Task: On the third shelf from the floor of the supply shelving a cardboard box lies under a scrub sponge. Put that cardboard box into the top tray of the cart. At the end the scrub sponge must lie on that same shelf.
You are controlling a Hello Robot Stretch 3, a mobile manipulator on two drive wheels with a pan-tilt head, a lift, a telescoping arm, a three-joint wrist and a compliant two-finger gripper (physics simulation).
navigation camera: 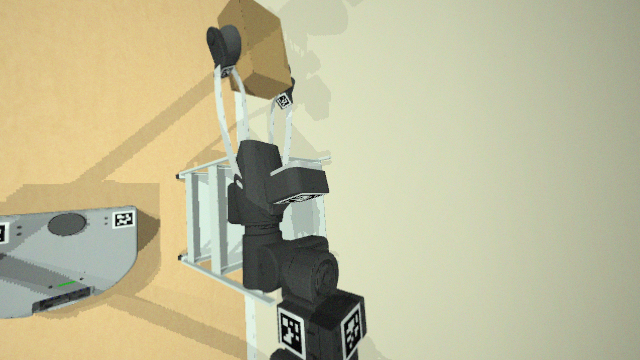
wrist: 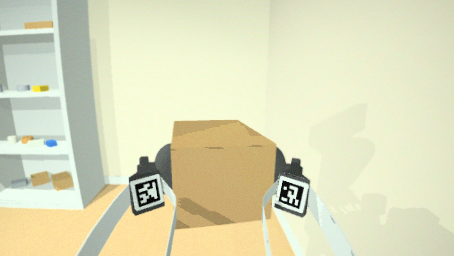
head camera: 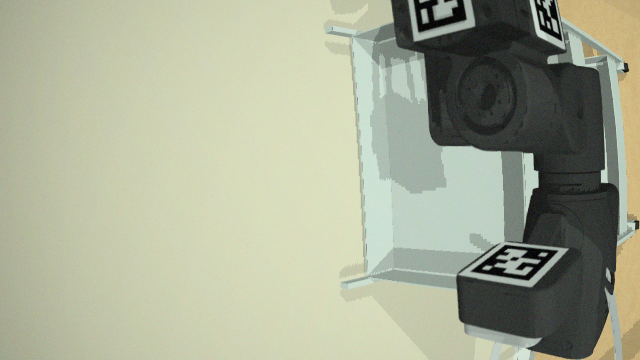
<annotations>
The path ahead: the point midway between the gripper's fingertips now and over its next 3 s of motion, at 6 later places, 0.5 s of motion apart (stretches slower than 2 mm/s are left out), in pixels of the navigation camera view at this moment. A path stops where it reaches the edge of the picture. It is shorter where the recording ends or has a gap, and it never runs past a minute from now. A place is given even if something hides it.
My gripper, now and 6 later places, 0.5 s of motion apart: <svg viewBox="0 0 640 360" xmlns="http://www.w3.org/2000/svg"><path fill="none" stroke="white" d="M258 49L282 67L342 149L360 214L364 218L373 215L382 212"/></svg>
</annotations>
